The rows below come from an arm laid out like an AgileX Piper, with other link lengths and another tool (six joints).
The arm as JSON. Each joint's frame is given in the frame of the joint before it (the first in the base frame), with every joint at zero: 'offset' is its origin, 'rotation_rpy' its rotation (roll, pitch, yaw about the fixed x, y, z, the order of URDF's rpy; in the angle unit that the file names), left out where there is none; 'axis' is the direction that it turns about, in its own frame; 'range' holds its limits. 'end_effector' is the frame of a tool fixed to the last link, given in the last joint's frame.
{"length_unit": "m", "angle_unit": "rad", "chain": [
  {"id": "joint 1", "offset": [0.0, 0.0, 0.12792], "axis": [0.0, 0.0, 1.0], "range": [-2.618, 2.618]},
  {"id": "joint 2", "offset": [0.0, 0.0, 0.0], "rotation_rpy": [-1.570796, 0.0, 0.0], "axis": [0.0, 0.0, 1.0], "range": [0.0, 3.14]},
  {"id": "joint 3", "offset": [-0.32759, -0.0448, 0.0], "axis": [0.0, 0.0, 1.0], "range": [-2.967, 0.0]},
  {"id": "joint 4", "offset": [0.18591, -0.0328, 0.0], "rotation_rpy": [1.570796, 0.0, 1.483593], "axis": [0.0, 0.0, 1.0], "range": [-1.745, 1.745]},
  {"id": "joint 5", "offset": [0.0, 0.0, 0.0], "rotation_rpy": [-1.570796, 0.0, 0.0], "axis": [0.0, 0.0, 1.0], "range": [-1.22, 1.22]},
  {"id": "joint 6", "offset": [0.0, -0.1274, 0.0], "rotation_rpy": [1.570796, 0.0, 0.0], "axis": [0.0, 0.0, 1.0], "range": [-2.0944, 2.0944]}
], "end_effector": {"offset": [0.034, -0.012, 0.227], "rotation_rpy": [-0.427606, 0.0, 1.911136]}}
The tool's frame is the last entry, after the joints.
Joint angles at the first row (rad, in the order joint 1, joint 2, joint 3, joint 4, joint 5, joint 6):
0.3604, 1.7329, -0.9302, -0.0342, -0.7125, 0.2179
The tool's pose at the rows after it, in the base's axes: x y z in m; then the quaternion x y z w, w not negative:
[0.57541 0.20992 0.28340 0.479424 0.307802 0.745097 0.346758]
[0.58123 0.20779 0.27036 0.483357 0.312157 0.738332 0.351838]
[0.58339 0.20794 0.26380 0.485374 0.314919 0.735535 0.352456]
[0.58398 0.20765 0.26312 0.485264 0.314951 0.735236 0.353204]
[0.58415 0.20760 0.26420 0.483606 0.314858 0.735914 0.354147]
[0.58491 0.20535 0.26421 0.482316 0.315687 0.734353 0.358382]
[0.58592 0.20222 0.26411 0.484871 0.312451 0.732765 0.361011]
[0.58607 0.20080 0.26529 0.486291 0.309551 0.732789 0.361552]
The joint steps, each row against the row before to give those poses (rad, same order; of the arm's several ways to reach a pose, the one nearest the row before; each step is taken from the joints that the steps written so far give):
-0.0015, 0.0429, 0.0000, 0.0342, -0.0370, -0.0335
0.0000, 0.0286, -0.0001, 0.0154, -0.0127, -0.0186
0.0000, 0.0134, 0.0001, 0.0021, -0.0050, -0.0036
0.0000, 0.0025, -0.0001, 0.0018, -0.0024, -0.0023
0.0000, 0.0000, 0.0000, 0.0000, -0.0030, -0.0027
0.0000, 0.0000, 0.0001, 0.0085, -0.0001, -0.0136
0.0000, 0.0000, 0.0000, 0.0138, 0.0001, -0.0062
0.0000, -0.0020, 0.0000, 0.0062, 0.0000, 0.0000

